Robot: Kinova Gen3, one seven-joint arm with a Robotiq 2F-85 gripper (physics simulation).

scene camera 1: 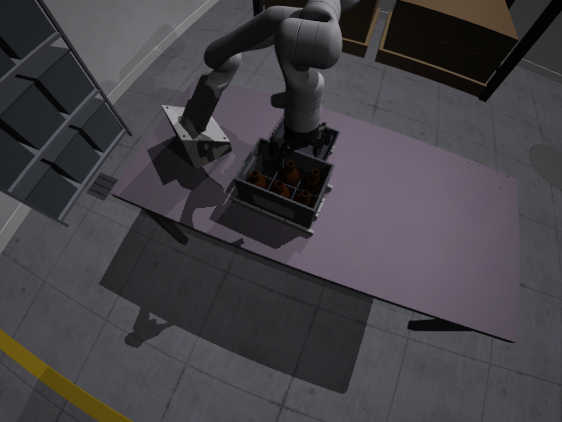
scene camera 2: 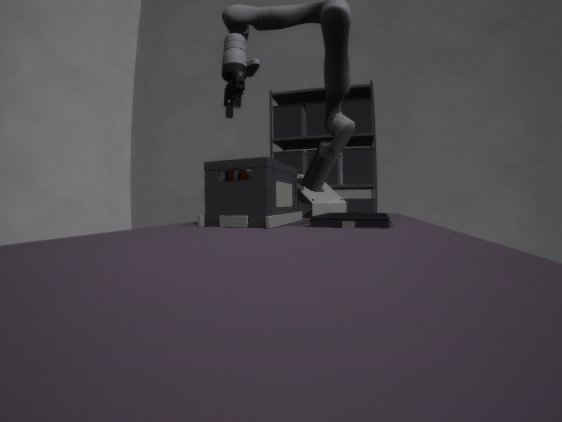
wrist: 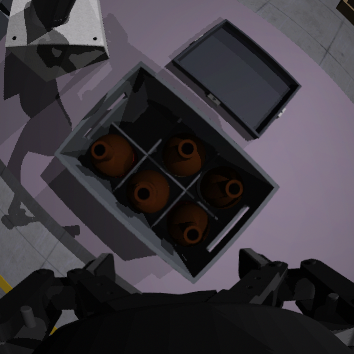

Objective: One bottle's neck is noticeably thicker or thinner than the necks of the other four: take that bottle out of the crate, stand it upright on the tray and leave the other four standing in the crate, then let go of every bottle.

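Pixels of known places: gripper, fingertip midpoint: (scene camera 1: 298, 160) (scene camera 2: 233, 112) (wrist: 176, 266); arm's base at its link origin: (scene camera 1: 193, 125) (scene camera 2: 310, 185) (wrist: 48, 13).
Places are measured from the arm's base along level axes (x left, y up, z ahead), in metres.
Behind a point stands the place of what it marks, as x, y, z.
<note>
A dark grey crate (scene camera 1: 245, 191) @[-0.111, -0.019, 0.340] (scene camera 2: 237, 197) @[0.030, -0.058, 0.558] (wrist: 235, 149) @[0.091, 0.038, 0.462] stands on the table with five brown bottles upright in its compartments. In the wrist view they are a left bottle (wrist: 116, 159) @[-0.052, -0.010, 0.364], a near-middle bottle (wrist: 152, 200) @[-0.043, 0.018, 0.448], a far-middle bottle (wrist: 183, 162) @[0.027, -0.008, 0.432], a right bottle (wrist: 218, 189) @[0.045, -0.007, 0.498] and a lowest bottle (wrist: 187, 218) @[-0.020, -0.008, 0.503]. The compartment at the crate's top corner there holds no bottle. I cannot tell surely whose neck differs. The dark tray (scene camera 2: 350, 221) @[0.300, -0.119, 0.475] (wrist: 230, 75) @[0.252, -0.130, 0.336] lies beside the crate, empty. My gripper (scene camera 1: 298, 149) @[-0.040, 0.196, 0.487] (scene camera 2: 233, 109) @[-0.040, 0.196, 0.487] (wrist: 176, 266) @[-0.040, 0.196, 0.487] is open and empty, high above the crate.
The arm's white base plate (scene camera 1: 220, 135) @[0.050, -0.059, 0.082] (scene camera 2: 327, 205) @[0.090, -0.087, 0.042] (wrist: 90, 22) @[0.066, -0.062, 0.051] stands on the table (scene camera 1: 410, 215) @[0.212, -0.135, 0.878] near the crate and tray. The crate walls rise around the bottles, with thin dividers between them. A shelf rack (scene camera 2: 372, 150) stands behind. Brown boxes (scene camera 1: 445, 45) stand beyond the table.
</note>
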